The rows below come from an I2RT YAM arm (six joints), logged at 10 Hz.
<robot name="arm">
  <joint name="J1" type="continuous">
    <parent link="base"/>
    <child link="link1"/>
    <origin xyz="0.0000 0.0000 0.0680" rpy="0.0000 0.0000 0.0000"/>
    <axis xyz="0 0 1"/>
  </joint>
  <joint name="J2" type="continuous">
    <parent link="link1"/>
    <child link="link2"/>
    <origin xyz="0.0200 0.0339 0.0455" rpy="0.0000 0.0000 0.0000"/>
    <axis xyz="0 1 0"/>
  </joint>
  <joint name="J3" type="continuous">
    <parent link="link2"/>
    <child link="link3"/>
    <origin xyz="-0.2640 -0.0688 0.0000" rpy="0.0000 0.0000 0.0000"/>
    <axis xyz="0 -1 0"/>
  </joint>
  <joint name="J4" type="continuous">
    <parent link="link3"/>
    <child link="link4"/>
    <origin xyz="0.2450 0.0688 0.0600" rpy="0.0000 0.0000 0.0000"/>
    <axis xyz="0 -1 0"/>
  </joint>
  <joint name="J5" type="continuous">
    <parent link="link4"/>
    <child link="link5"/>
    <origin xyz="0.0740 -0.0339 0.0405" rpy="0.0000 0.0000 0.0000"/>
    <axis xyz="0 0 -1"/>
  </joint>
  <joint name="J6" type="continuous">
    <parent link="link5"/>
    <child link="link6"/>
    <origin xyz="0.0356 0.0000 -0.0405" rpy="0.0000 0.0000 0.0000"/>
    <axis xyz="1 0 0"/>
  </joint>
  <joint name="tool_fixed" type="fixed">
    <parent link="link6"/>
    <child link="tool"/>
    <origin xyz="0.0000 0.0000 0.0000" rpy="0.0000 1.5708 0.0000"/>
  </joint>
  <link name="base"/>
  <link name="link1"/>
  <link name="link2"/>
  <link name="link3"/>
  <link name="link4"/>
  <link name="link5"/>
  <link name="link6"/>
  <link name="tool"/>
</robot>
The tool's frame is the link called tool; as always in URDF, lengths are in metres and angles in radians. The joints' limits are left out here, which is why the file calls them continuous.
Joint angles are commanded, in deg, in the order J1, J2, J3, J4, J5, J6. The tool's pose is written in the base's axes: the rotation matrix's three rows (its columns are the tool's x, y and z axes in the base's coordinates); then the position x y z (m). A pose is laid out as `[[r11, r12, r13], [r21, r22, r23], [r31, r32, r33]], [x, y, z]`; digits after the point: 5 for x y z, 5 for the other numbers.
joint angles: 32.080, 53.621, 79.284, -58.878, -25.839, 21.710
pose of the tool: [[-0.72232, -0.55945, 0.40652], [-0.05984, 0.63620, 0.76920], [-0.68896, 0.53129, -0.49302]], [0.11630, 0.09121, 0.42815]
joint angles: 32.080, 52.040, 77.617, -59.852, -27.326, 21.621
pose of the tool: [[-0.73589, -0.56162, 0.37823], [-0.07493, 0.62271, 0.77886], [-0.67295, 0.54481, -0.50032]], [0.10993, 0.08819, 0.42206]
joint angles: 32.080, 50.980, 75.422, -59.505, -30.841, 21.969
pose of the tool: [[-0.75502, -0.57052, 0.32319], [-0.09417, 0.58213, 0.80762], [-0.64891, 0.57934, -0.49324]], [0.10689, 0.08854, 0.41453]
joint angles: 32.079, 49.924, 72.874, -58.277, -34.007, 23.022
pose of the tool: [[-0.77432, -0.56942, 0.27603], [-0.10272, 0.54352, 0.83309], [-0.62440, 0.61672, -0.47935]], [0.10525, 0.08947, 0.40644]
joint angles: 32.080, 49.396, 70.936, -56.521, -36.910, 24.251
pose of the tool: [[-0.78857, -0.56780, 0.23613], [-0.10669, 0.50449, 0.85680], [-0.60562, 0.65045, -0.45841]], [0.10557, 0.09141, 0.40095]
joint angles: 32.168, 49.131, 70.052, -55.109, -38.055, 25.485
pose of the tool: [[-0.79547, -0.56340, 0.22318], [-0.10007, 0.48535, 0.86857], [-0.59767, 0.66859, -0.44246]], [0.10605, 0.09262, 0.39934]
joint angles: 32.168, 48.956, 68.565, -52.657, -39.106, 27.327
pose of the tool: [[-0.80522, -0.55271, 0.21477], [-0.08562, 0.46677, 0.88022], [-0.58676, 0.69039, -0.42318]], [0.10866, 0.09487, 0.39593]
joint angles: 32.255, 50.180, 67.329, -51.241, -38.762, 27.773
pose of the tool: [[-0.81764, -0.53529, 0.21196], [-0.08635, 0.47802, 0.87410], [-0.56921, 0.69640, -0.43707]], [0.11633, 0.09977, 0.38880]
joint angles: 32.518, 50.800, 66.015, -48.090, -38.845, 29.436
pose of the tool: [[-0.82268, -0.52653, 0.21440], [-0.07054, 0.46874, 0.88051], [-0.56412, 0.70925, -0.42277]], [0.12228, 0.10443, 0.38506]
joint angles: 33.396, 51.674, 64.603, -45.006, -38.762, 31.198
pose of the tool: [[-0.83100, -0.51632, 0.20700], [-0.06407, 0.45850, 0.88638], [-0.55257, 0.72332, -0.41410]], [0.12789, 0.11101, 0.37986]
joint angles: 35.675, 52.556, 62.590, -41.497, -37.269, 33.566
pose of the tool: [[-0.84189, -0.50191, 0.19826], [-0.06276, 0.45596, 0.88779], [-0.53599, 0.73497, -0.41537]], [0.13168, 0.12107, 0.37146]
